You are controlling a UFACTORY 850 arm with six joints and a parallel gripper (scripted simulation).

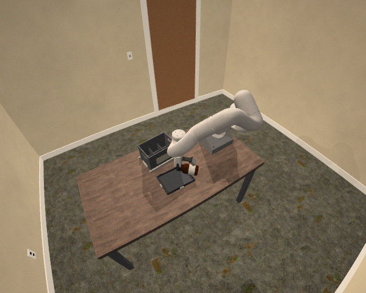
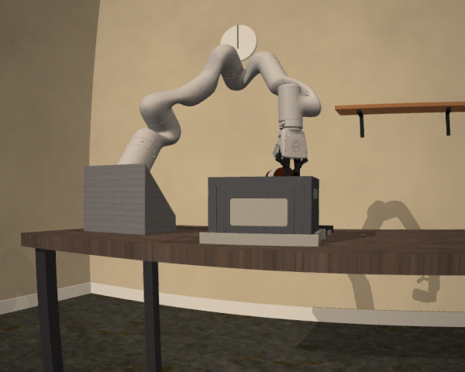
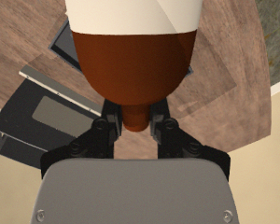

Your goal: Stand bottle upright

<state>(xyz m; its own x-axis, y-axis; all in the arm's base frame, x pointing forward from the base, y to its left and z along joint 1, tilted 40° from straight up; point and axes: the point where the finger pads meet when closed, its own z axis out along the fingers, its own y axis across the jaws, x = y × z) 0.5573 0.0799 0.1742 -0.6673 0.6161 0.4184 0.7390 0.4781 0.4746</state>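
Right now the brown bottle is 40 mm to the left of my hand, 40 mm behind it and 10 mm below it. From my hand the other things lie so: grey crate: 330 mm to the right, 120 mm below, 20 mm behind; then dark tray: 190 mm below, 50 mm to the right, 10 mm ahead.
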